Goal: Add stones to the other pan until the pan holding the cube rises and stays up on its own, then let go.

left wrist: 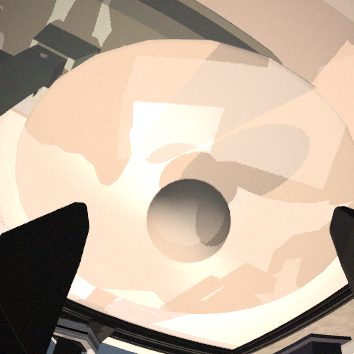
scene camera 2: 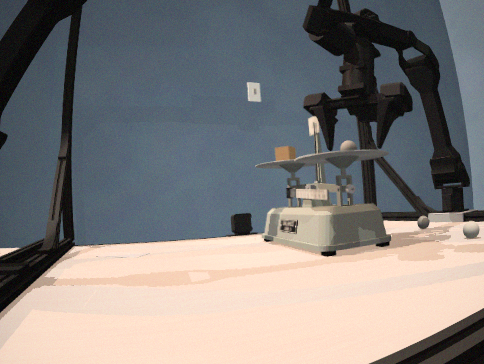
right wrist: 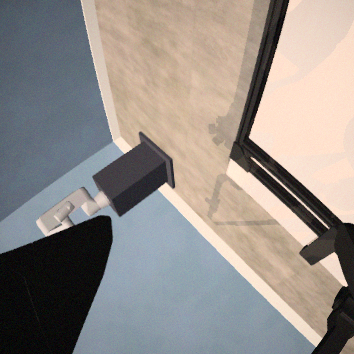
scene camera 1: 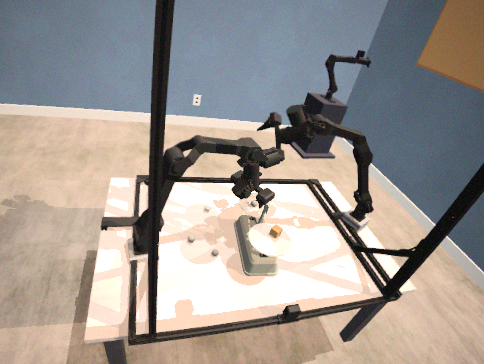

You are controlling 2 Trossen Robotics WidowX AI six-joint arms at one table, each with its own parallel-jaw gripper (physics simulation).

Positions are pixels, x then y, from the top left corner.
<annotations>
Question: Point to a balance scale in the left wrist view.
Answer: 46,46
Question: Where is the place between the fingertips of my left gripper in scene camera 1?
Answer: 252,202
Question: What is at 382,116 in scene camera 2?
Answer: My left gripper.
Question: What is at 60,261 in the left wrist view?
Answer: My left gripper.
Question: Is my right gripper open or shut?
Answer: Open.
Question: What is my right gripper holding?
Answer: Nothing.
</annotations>
